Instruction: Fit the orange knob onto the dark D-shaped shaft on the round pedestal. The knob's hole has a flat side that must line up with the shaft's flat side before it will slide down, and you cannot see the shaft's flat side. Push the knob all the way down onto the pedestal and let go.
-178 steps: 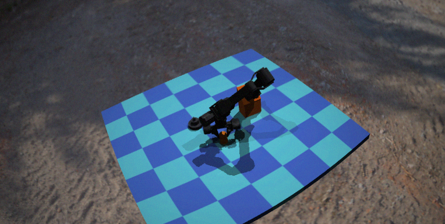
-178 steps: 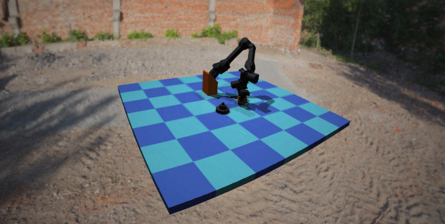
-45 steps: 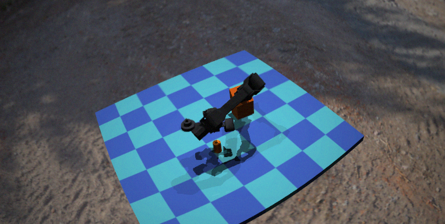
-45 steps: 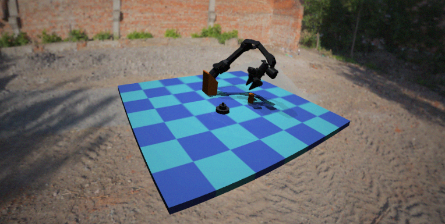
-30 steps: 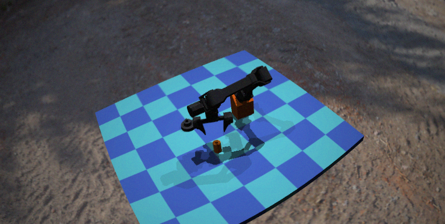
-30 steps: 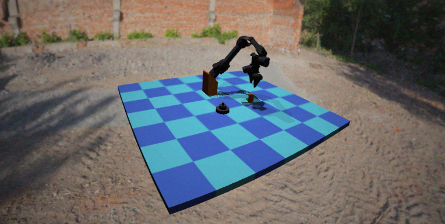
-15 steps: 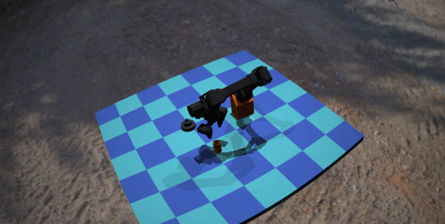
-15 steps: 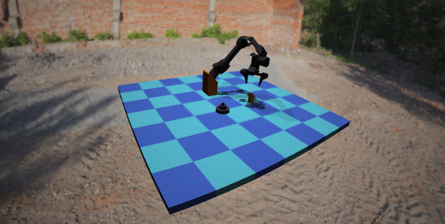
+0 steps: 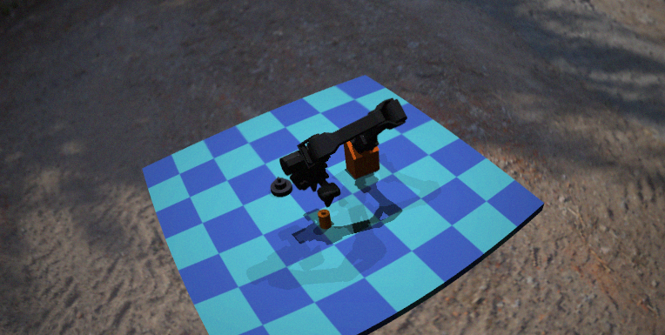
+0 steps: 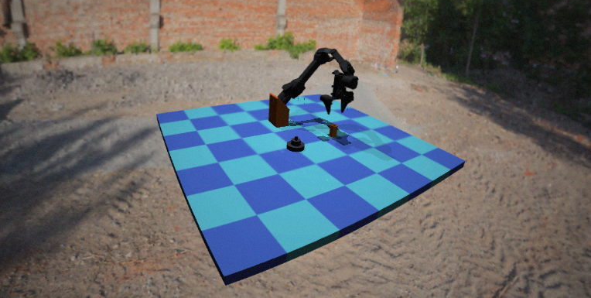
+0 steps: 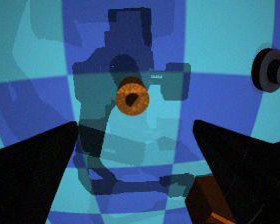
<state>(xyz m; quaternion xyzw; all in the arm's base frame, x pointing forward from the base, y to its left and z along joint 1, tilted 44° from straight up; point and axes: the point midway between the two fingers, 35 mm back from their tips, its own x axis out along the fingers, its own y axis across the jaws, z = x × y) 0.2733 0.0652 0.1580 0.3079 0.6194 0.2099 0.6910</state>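
Right now my gripper tip is 9 cm above the orange knob. Round my gripper tip: pedestal (27 cm to the right, 9 cm below, 2 cm ahead).
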